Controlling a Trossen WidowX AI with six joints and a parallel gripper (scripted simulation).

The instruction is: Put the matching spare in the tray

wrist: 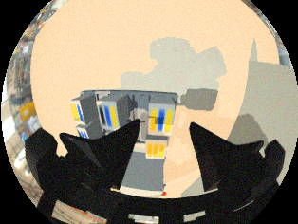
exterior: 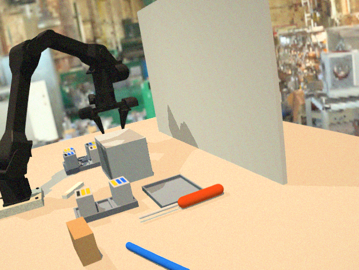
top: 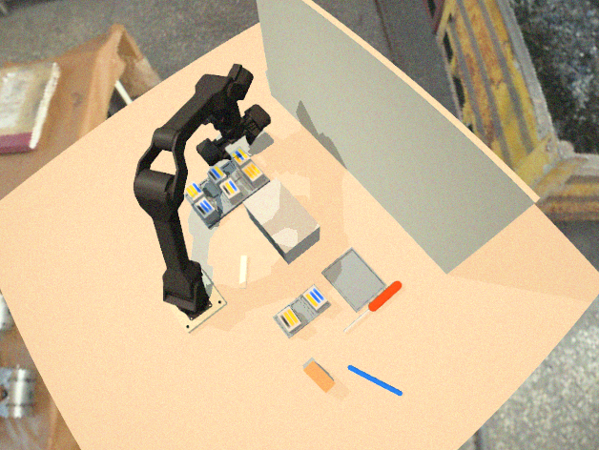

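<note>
Now: gripper tip 2 cm above the grey spare. Round my gripper tip: grey wall (21 cm ahead, 21 cm to the right, 16 cm above); then rack (11 cm behind, 41 cm to the right, 6 cm below); then mounted unit (2 cm behind, 21 cm to the right, 1 cm below).
</note>
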